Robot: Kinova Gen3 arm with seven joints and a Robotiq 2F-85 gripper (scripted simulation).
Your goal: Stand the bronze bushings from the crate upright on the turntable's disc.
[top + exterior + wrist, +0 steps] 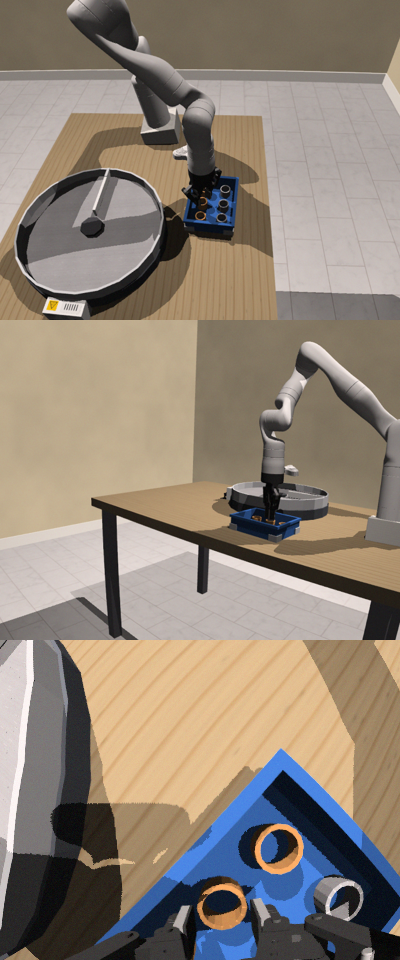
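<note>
My gripper is now 3 cm to the right of the blue crate and 3 cm above it. Round my hand: grey turntable disc: 15 cm ahead, 30 cm to the right.
</note>
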